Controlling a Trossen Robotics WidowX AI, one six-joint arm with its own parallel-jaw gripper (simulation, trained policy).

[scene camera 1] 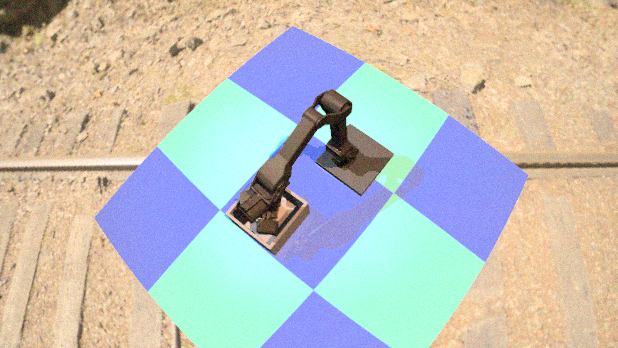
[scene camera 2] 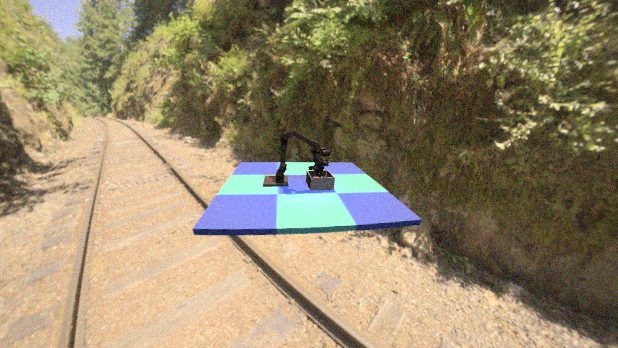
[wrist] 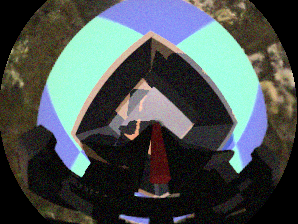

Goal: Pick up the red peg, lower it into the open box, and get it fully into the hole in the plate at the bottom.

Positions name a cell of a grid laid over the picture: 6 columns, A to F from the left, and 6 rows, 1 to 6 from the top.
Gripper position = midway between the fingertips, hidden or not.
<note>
In view: my gripper (wrist: D4), a box (scene camera 1: C4), a red peg (wrist: D5) and a plate (wrist: D3).
The box shows as well in the wrist view (wrist: D2).
</note>
